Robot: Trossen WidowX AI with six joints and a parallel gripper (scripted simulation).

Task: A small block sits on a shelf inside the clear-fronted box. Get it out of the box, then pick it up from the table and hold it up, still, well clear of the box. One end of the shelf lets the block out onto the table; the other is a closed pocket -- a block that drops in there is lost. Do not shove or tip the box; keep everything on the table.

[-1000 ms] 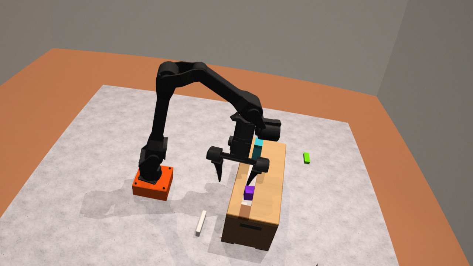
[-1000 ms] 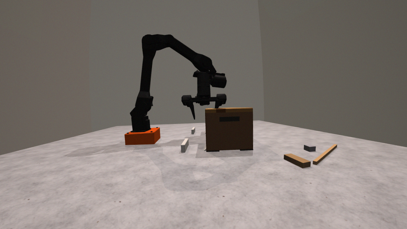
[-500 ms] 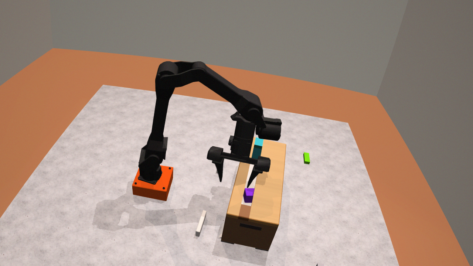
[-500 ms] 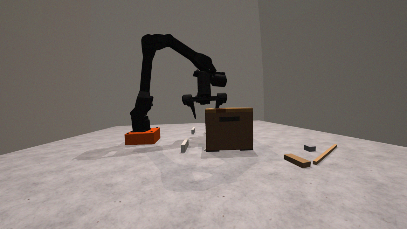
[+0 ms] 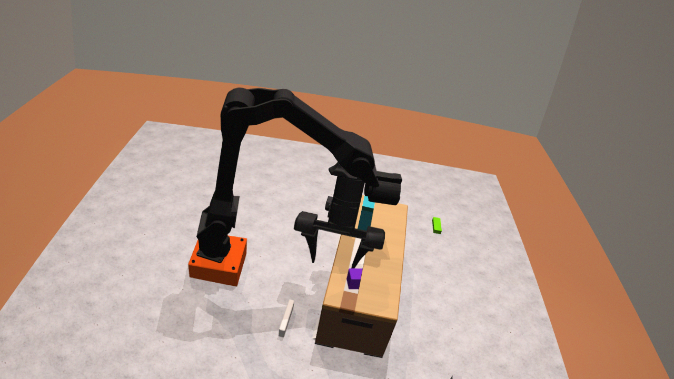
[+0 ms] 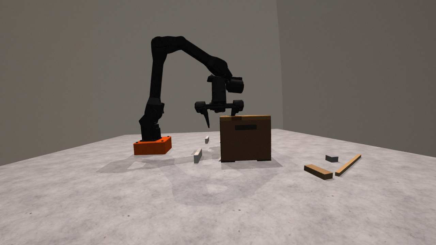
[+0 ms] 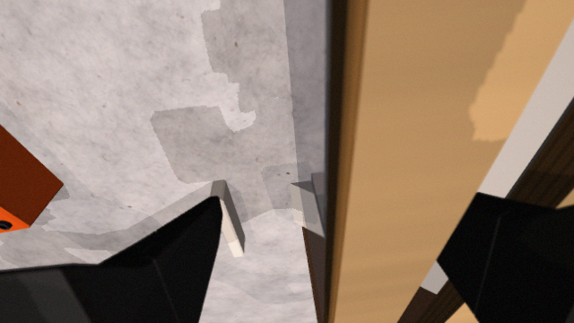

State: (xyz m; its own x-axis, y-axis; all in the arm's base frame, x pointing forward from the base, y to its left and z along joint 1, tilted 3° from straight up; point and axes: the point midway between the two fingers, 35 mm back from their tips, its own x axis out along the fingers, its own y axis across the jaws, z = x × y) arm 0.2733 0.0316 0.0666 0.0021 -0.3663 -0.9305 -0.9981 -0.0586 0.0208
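The purple block lies 6 cm ahead of my gripper tip and 2 cm to the right of it. From my gripper tip the other things lie so: wooden box: 3 cm ahead, 4 cm to the left, 3 cm below; grey piece: 32 cm ahead, 17 cm to the right, 8 cm below.
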